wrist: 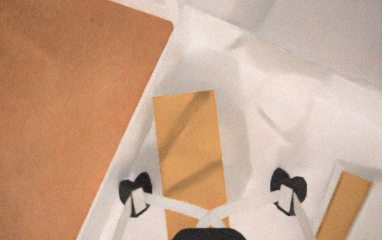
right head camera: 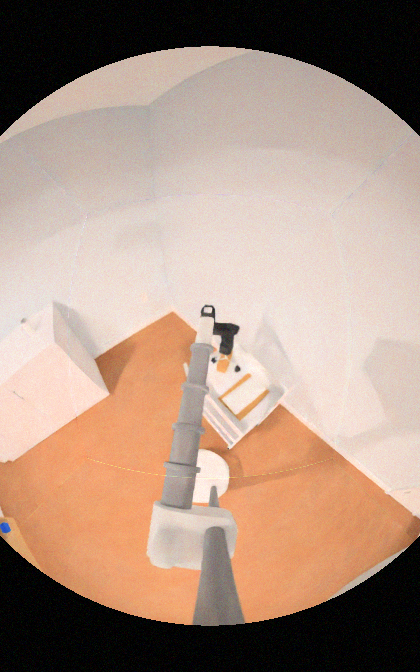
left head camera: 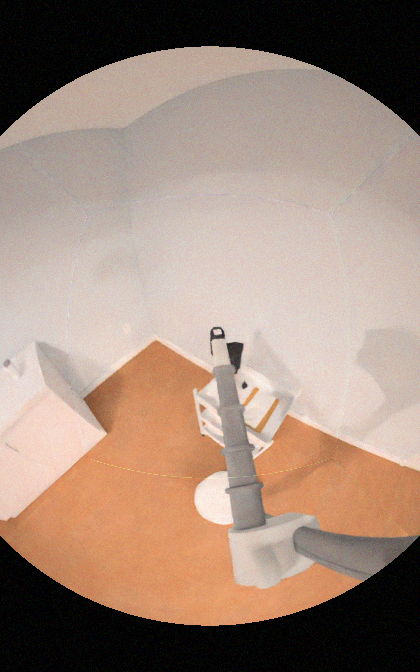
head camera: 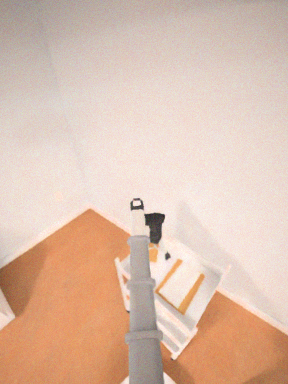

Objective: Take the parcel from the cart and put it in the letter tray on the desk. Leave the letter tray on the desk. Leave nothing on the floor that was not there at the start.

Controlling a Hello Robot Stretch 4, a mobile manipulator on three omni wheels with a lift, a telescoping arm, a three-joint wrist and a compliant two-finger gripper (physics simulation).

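Frame: origin at the robot's base, x ahead, y left, z up, level; centimetres.
Seen in the pictures: gripper, fingertip midpoint: (wrist: 211, 184) (head camera: 155, 255).
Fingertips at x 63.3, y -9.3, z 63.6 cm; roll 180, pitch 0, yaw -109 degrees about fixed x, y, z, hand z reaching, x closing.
Note:
Offsets run from my fingertips to a thing's top centre.
The parcel, a long tan box @[dx +2.8, dy +0.8, dz +5.1 cm] (head camera: 153, 254) (right head camera: 223, 366) (wrist: 192, 145), lies on the top of the white cart (head camera: 214, 281) (left head camera: 200, 412) (right head camera: 274, 399) (wrist: 200, 65), near its edge. The arm hides it in the left head view. My gripper (right head camera: 225, 364) (wrist: 211, 184) is open above the parcel. In the wrist view its fingertips stand on either side of the parcel with gaps; how high they hang is hard to tell. In the head view, one fingertip shows beside the arm. The letter tray cannot be made out in these views.
A flat white thing @[dx -16.6, dy -11.1, dz +1.2 cm] (head camera: 181, 286) (right head camera: 245, 393) with tan strips lies on the cart. Walls stand behind the cart. A white cabinet (left head camera: 45, 435) (right head camera: 50, 395) stands left. A round white thing (left head camera: 212, 497) (right head camera: 214, 475) is below the arm. A tan surface (right head camera: 20, 542) shows at lower left.

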